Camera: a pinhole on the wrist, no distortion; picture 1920 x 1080 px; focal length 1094.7 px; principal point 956.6 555.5 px. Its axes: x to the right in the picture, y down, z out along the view. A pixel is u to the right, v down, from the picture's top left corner.
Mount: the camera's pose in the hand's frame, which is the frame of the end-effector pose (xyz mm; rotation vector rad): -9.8 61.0 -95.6 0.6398 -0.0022 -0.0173
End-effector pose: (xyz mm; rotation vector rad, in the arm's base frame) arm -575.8 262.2 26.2 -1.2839 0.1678 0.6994
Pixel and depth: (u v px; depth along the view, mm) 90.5 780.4 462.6
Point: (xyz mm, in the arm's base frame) -884.3 408.5 419.8
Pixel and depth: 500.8 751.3 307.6
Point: -690.1 369.5 212.4
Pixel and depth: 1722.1 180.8 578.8
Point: -83.2 589.3 281.7
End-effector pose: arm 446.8 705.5 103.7 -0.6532 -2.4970 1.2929
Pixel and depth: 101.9 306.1 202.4
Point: 552.0 545.3 154.9
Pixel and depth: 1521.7 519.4 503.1
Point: 39.6 488.7 148.6
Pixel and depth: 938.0 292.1 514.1
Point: 272.5 348.0 246.7
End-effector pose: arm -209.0 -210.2 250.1 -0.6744 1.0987 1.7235
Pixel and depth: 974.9 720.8 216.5
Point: -163.8 -119.8 283.7
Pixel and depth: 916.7 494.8 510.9
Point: 59.5 81.0 309.8
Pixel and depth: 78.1 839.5 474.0
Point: 67.4 -36.6 685.6
